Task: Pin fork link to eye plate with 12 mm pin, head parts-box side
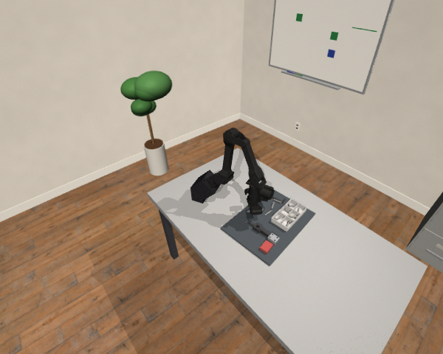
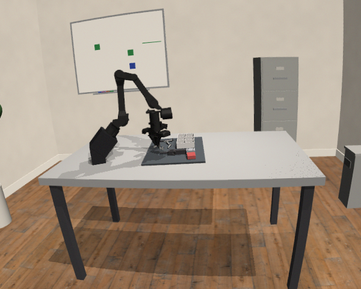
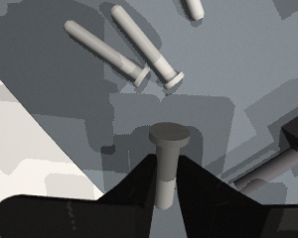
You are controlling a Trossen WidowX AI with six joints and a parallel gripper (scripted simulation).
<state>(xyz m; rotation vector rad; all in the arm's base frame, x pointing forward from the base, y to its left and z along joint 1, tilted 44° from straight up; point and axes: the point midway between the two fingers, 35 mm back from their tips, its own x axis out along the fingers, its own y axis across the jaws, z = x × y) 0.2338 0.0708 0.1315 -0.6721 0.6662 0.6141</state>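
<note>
Right now my hand is 3 cm above the grey headed pin. Round my hand: mat 9 cm ahead, 6 cm to the left, 7 cm below; then small grey block 21 cm ahead, 2 cm to the right, 5 cm below; then eye plate 13 cm ahead, 3 cm to the right, 6 cm below.
</note>
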